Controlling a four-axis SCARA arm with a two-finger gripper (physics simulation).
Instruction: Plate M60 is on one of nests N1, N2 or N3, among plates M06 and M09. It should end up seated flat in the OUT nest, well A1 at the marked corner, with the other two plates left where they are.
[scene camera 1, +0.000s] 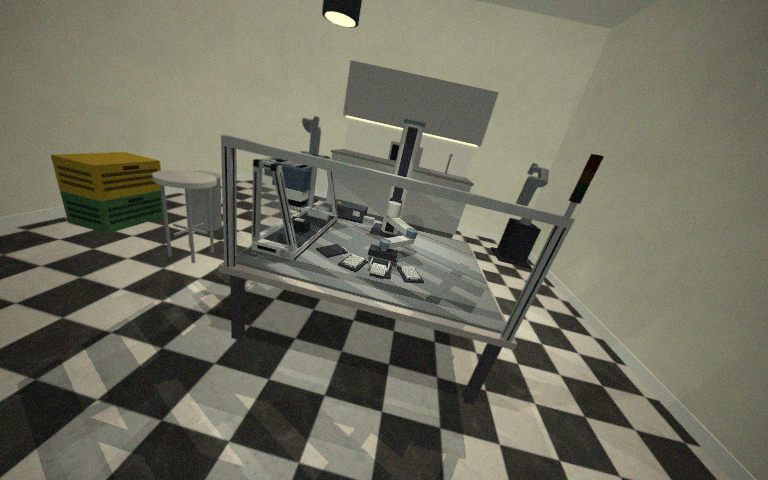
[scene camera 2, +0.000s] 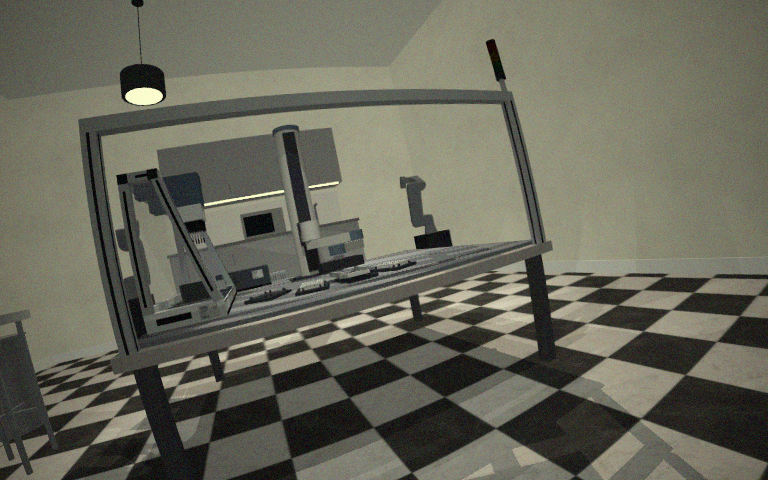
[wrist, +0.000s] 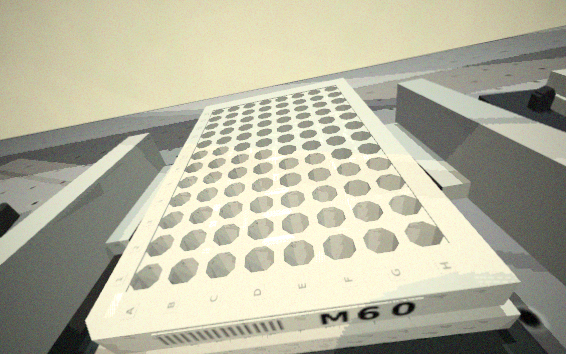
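Pixels of known places: gripper, fingertip midpoint: (scene camera 1: 378, 268) (scene camera 2: 354, 272) (wrist: 274, 132); arm's base at its link origin: (scene camera 1: 388, 233).
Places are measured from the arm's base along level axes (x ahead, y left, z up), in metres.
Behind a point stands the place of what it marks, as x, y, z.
Observation:
Plate M60 (scene camera 1: 379, 270) {0.773, 0.027, 0.046} (scene camera 2: 350, 274) {0.805, -0.012, 0.045} (wrist: 280, 170) {0.726, 0.017, 0.042} is white and level. Its label faces the wrist camera, with A1 at the near left. My gripper (scene camera 1: 380, 263) {0.753, 0.019, 0.045} (wrist: 274, 132) {0.753, 0.019, 0.045} is shut on its long sides, over the middle of three nests in a row. Dark nest parts show below the plate; whether it touches them I cannot tell. The other two plates stand in nests on either side: one plate (scene camera 1: 353, 261) {0.730, -0.138, 0.038} (scene camera 2: 311, 286) {0.772, -0.154, 0.033} to the left, one plate (scene camera 1: 410, 273) (scene camera 2: 398, 264) to the right. Their labels are unreadable. The dark, empty OUT nest (scene camera 1: 331, 250) {0.637, -0.304, 0.025} (scene camera 2: 267, 295) {0.636, -0.307, 0.025} is at the left.
A slanted frame (scene camera 1: 286, 212) {0.848, -0.516, 0.283} (scene camera 2: 184, 232) {0.850, -0.527, 0.297} with a blue-topped device (scene camera 1: 296, 176) {0.778, -0.509, 0.466} (scene camera 2: 184, 189) {0.778, -0.514, 0.447} stands left of the OUT nest. A dark box (scene camera 1: 351, 211) {-0.035, -0.360, 0.097} (scene camera 2: 249, 277) {-0.034, -0.365, 0.079} is behind. A rail frame (scene camera 1: 396, 180) {1.044, 0.023, 0.605} (scene camera 2: 294, 101) {1.044, -0.142, 0.595} spans the table's front.

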